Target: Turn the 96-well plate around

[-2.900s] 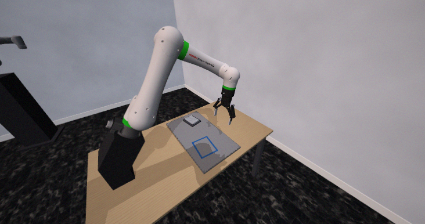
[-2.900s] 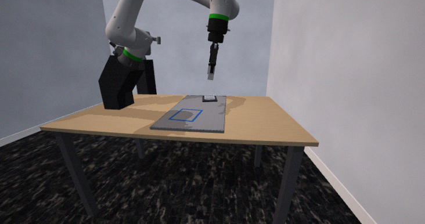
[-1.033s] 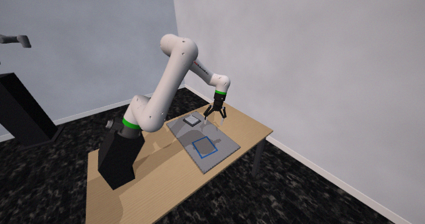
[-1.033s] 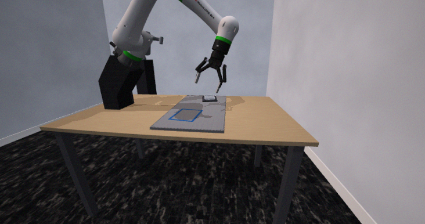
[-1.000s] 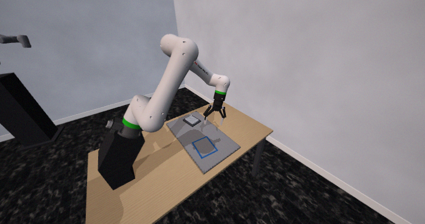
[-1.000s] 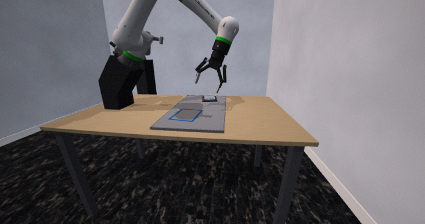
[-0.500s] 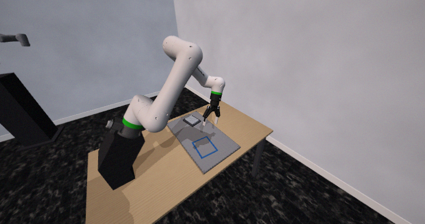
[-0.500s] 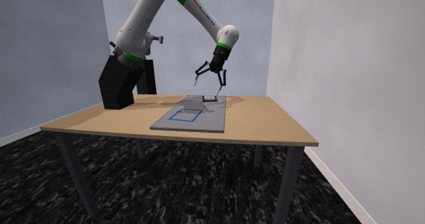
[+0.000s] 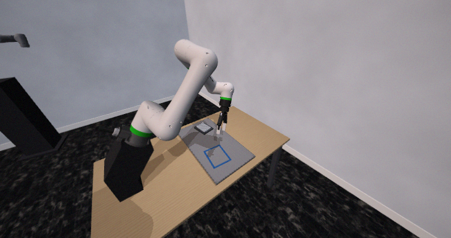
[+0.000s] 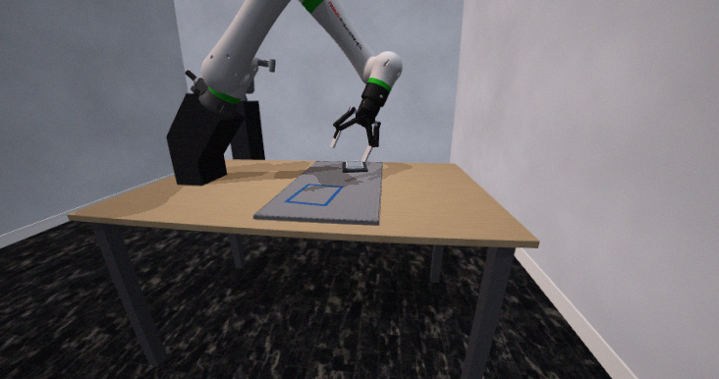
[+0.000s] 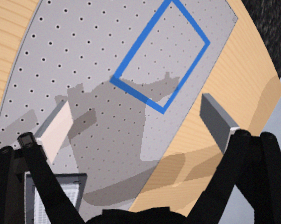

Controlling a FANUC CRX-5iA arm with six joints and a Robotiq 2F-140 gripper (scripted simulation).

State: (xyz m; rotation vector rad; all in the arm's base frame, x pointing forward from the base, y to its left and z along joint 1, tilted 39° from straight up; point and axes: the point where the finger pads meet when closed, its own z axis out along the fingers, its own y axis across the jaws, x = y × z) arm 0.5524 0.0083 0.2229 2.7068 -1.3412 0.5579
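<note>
My gripper is now 70 mm past the white 96-well plate, 280 mm to the right of it and 120 mm above it. From my hand the other things lie so: dark plate nest N1: 70 mm behind, 280 mm to the left, 130 mm below; then A1 label: 40 mm behind, 360 mm to the left, 120 mm below.
</note>
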